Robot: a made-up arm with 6 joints. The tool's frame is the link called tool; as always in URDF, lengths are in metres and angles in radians. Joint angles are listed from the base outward.
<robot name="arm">
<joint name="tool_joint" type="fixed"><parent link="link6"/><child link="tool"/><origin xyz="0 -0.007 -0.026" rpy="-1.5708 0 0"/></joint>
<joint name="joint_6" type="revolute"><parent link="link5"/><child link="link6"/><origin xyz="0.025 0.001 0.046" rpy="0 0 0"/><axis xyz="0 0 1"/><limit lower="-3.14" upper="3.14"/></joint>
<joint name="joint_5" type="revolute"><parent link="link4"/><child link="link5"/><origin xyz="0.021 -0.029 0.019" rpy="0 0 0"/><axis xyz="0 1 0"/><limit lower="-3.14" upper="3.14"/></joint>
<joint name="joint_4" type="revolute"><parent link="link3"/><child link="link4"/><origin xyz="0.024 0.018 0.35" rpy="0 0 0"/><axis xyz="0 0 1"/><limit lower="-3.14" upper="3.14"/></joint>
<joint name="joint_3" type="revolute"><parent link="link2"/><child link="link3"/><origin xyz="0.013 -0.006 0.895" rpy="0 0 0"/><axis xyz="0 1 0"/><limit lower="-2.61" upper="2.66"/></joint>
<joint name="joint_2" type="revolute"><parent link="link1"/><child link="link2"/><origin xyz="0.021 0.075 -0.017" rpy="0 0 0"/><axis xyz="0 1 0"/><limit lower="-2.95" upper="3.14"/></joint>
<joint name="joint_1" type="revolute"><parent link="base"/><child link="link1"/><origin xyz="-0.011 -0.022 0.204" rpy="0 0 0"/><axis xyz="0 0 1"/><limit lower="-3.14" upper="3.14"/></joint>
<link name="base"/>
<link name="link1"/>
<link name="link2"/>
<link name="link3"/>
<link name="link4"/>
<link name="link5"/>
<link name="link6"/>
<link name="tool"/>
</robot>
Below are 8 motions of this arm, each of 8 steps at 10 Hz.
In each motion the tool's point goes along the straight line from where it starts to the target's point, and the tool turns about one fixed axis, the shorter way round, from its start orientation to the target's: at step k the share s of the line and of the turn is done. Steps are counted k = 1, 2, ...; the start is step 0. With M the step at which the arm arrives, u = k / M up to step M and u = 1 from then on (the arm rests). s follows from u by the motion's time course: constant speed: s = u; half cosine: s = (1 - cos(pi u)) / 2; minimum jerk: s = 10 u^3 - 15 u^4 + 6 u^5.
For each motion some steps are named. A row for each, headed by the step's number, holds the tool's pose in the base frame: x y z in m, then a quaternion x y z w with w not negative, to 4 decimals.
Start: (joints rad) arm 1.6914 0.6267 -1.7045 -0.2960 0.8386 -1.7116
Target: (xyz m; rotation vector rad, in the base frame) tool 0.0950 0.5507 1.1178 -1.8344 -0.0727 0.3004
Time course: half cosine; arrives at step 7
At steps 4, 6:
4: 0.0234 0.4265 1.1239 -0.7341 0.0447 0.0913 0.6714
6: 0.0859 0.5349 1.1186 -0.7840 -0.0216 0.1247 0.6077

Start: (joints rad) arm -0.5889 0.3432 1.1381 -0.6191 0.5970 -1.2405
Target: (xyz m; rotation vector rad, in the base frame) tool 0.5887 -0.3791 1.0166 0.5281 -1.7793 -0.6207
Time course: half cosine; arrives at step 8
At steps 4, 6, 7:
4: 0.5946 -0.3839 1.0153 0.2815 -0.8500 -0.2014 0.3971
6: 0.5904 -0.3805 1.0162 0.2418 -0.7859 -0.2461 0.5132
7: 0.5892 -0.3795 1.0165 0.2286 -0.7628 -0.2588 0.5467

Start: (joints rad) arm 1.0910 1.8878 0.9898 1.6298 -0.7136 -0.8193
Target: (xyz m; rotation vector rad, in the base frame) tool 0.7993 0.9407 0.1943 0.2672 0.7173 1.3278
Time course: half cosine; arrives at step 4
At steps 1, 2, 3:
1: 0.3845 0.8578 -0.4002 -0.2456 0.7051 0.6044 0.2779
2: 0.5563 0.8921 -0.1539 -0.0984 0.5807 0.6411 0.4921
3: 0.7281 0.9265 0.0923 0.0572 0.4074 0.6237 0.6647

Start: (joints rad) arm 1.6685 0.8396 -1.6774 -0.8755 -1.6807 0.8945
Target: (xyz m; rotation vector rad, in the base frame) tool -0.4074 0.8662 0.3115 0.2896 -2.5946 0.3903
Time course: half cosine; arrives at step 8
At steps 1, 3, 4, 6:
1: -0.1286 0.3877 1.0113 -0.1911 -0.7395 -0.4795 0.4321
3: -0.2070 0.5223 0.8144 -0.1114 -0.8513 -0.3176 0.4025
4: -0.2625 0.6175 0.6752 -0.0517 -0.9070 -0.1938 0.3703
6: -0.3650 0.7933 0.4180 0.0606 -0.9544 0.0445 0.2890

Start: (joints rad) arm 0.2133 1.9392 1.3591 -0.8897 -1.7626 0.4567
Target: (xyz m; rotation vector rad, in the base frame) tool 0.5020 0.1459 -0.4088 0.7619 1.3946 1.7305
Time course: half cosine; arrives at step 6
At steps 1, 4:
1: 0.7348 0.2087 -0.5277 -0.4257 0.1146 0.8615 0.2518
4: 0.5644 0.1627 -0.4406 0.1040 0.4633 0.7945 0.3786

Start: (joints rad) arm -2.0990 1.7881 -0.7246 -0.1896 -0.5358 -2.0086
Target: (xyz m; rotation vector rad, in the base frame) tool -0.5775 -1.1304 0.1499 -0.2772 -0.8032 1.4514
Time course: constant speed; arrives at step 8
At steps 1, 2, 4, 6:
1: -0.5942 -1.1382 0.1357 -0.2978 -0.7266 0.4353 0.4402
2: -0.5918 -1.1371 0.1378 -0.2767 -0.6835 0.4737 0.4815
4: -0.5870 -1.1349 0.1418 -0.2301 -0.5863 0.5425 0.5559
6: -0.5823 -1.1326 0.1459 -0.1784 -0.4763 0.5994 0.6181

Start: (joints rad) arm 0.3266 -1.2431 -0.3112 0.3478 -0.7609 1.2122
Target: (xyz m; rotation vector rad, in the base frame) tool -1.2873 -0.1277 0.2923 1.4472 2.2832 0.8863
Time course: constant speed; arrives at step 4
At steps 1, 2, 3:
1: -1.2177 -0.2948 0.4906 0.4549 0.8228 0.2876 0.1823
2: -1.2409 -0.2391 0.4245 0.4713 0.8136 0.2946 0.1709
3: -1.2641 -0.1834 0.3584 0.4873 0.8039 0.3014 0.1594

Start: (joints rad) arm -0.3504 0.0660 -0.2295 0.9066 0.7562 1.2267
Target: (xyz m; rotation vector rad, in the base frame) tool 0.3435 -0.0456 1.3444 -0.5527 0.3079 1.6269
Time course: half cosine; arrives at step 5
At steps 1, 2, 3, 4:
1: 0.1571 0.0362 1.4398 -0.3867 -0.2425 0.7428 0.4898
2: 0.2086 0.0136 1.4134 -0.3532 -0.1397 0.7491 0.5428
3: 0.2723 -0.0144 1.3808 -0.3047 -0.0100 0.7417 0.5974
4: 0.3238 -0.0370 1.3545 -0.2605 0.0952 0.7237 0.6319

